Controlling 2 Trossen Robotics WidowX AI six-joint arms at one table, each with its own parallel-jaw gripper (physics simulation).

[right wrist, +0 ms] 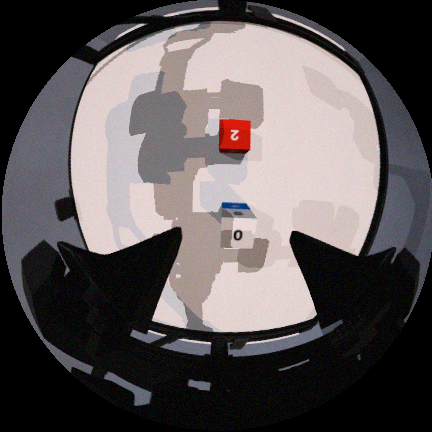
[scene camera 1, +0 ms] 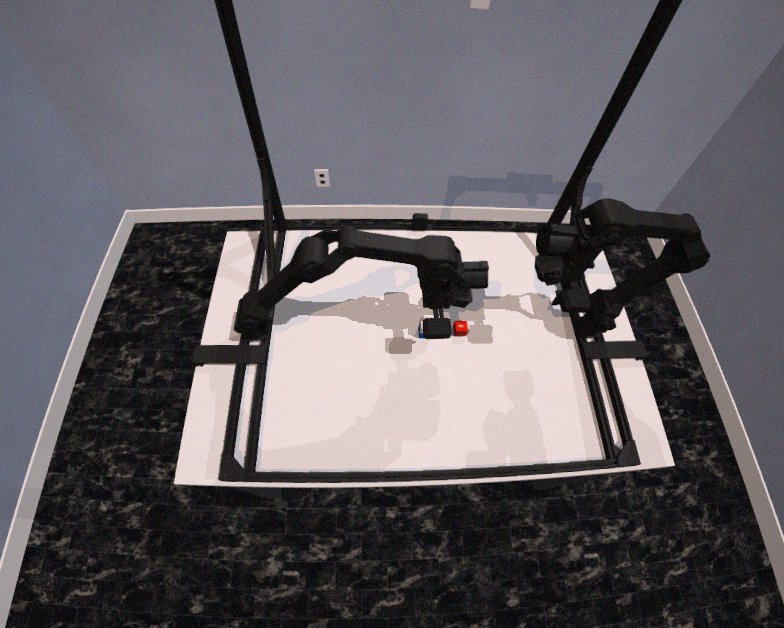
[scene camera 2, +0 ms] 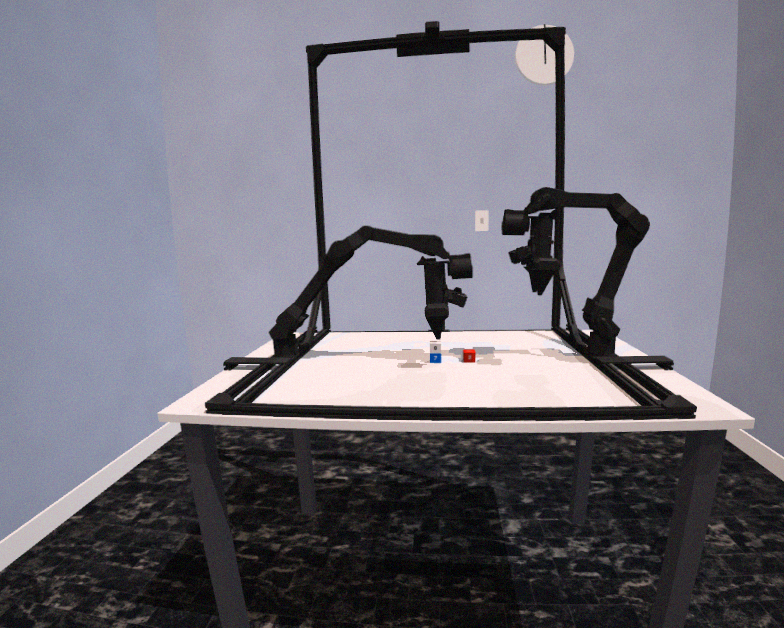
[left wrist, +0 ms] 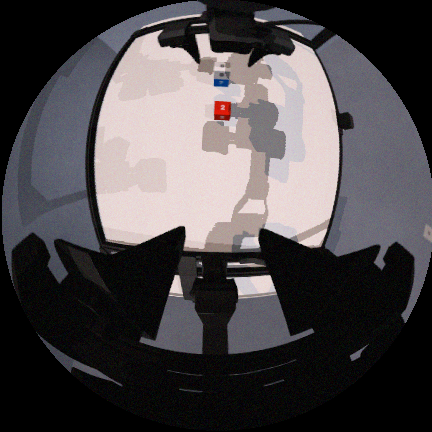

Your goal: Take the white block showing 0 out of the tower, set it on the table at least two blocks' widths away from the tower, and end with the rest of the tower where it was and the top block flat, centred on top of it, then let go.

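Frame: origin at the left arm's base, x up, y back, z right, level; metres.
Seen in the pictures: left gripper, between the fingertips: [scene camera 1: 550, 293] [scene camera 2: 537, 293] [left wrist: 222, 232]; right gripper, between the fingertips: [right wrist: 237, 234] [scene camera 1: 431, 318] [scene camera 2: 438, 335] [left wrist: 223, 62]; left arm's base, origin of its link: [scene camera 1: 588, 327] [scene camera 2: 601, 353] [left wrist: 214, 267]; right arm's base, origin of its link: [right wrist: 219, 339] [scene camera 1: 255, 329] [scene camera 2: 285, 354].
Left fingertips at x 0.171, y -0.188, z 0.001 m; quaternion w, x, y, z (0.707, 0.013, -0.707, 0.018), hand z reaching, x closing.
Pixels of each thing's top centre, then the offset from my left fingertips to it. "spot": a spot on its surface instead. Level surfaces: height alone.
- blue block, centre of its top: [right wrist: 235, 221] [left wrist: 221, 74] [scene camera 2: 435, 351] dx -0.162, dy -0.280, dz -0.004 m
- black frame, a spot on its surface: [scene camera 2: 445, 411] spot: dx -0.171, dy -0.259, dz -0.380 m
- white table, height of its surface: dx -0.190 m
The white block showing 0 [scene camera 2: 435, 347] [left wrist: 221, 69] [right wrist: 238, 232] sits flat on the blue block [scene camera 1: 421, 332] [scene camera 2: 435, 358] [left wrist: 221, 82] [right wrist: 235, 205], which stands on the table. The red block showing 2 [scene camera 1: 460, 327] [scene camera 2: 468, 355] [left wrist: 222, 109] [right wrist: 234, 135] lies on the table apart from them, to their right in both scene views. My right gripper [scene camera 1: 437, 328] [scene camera 2: 437, 336] is open and empty, pointing down just above the white block, and hides most of the stack in scene camera 1. My left gripper [scene camera 1: 574, 300] [scene camera 2: 539, 292] [left wrist: 222, 232] is open and empty, high above the table's right side.
A black frame [scene camera 1: 418, 472] [scene camera 2: 445, 411] runs along the edges of the white table [scene camera 1: 366, 425] [scene camera 2: 366, 385], with uprights near both arm bases. Arm shadows fall across the table around the blocks.
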